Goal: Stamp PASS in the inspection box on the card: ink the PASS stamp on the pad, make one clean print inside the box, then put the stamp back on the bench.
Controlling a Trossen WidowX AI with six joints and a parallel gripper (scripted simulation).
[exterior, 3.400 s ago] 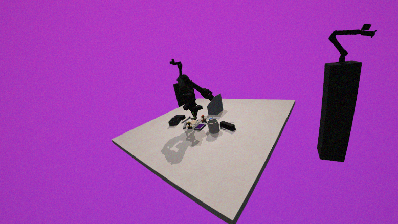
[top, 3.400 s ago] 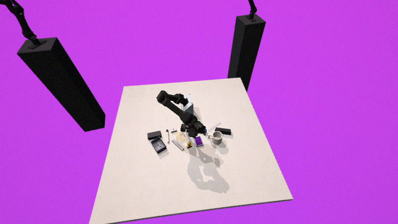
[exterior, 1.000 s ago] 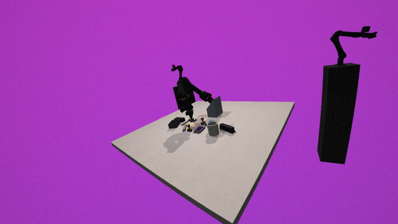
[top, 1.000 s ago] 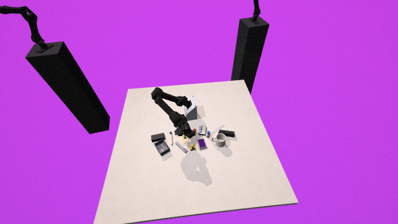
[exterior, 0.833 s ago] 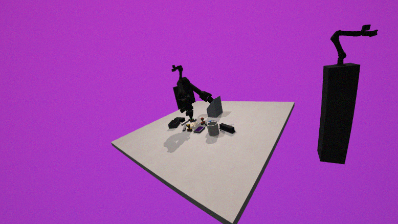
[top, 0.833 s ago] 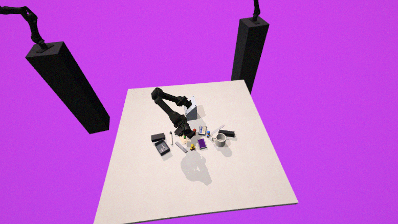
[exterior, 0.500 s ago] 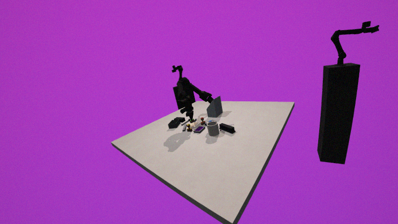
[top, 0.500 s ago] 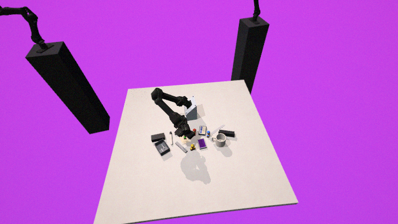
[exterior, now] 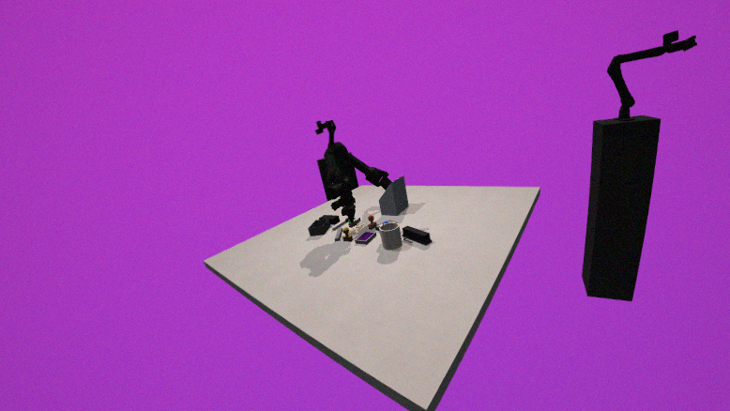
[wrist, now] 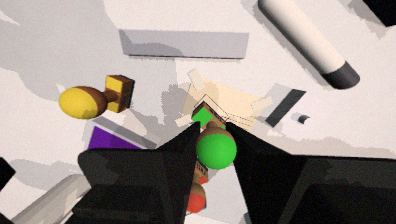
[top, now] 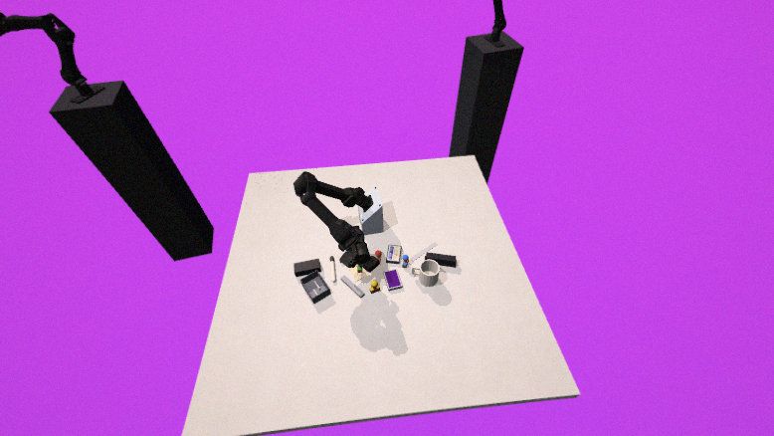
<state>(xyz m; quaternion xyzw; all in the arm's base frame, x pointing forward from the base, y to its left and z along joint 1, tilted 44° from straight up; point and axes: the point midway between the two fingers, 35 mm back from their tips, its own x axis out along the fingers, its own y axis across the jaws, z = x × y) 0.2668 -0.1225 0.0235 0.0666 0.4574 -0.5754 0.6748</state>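
Right now the beige card is 5 cm below my gripper tip and 1 cm behind it. Round my gripper tip: red-knobbed stamp (9 cm to the left, 3 cm below, 3 cm behind); grey bar (7 cm ahead, 5 cm to the right, 4 cm below); green-knobbed stamp (right at my gripper tip).
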